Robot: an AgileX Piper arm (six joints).
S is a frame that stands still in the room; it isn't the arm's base.
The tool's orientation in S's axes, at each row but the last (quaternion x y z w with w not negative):
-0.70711, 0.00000, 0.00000, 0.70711
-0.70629, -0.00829, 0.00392, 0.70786
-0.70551, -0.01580, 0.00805, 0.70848
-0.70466, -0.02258, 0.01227, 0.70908
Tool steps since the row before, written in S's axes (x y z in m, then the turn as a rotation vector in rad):
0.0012, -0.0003, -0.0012, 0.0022, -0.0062, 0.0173
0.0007, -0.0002, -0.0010, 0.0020, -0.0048, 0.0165
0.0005, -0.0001, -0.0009, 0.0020, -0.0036, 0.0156
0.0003, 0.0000, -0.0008, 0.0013, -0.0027, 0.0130
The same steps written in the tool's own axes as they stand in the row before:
0.0012, 0.0012, -0.0003, 0.0022, -0.0173, -0.0062
0.0007, 0.0010, -0.0002, 0.0020, -0.0165, -0.0048
0.0005, 0.0009, -0.0001, 0.0020, -0.0156, -0.0036
0.0003, 0.0008, 0.0000, 0.0014, -0.0130, -0.0027

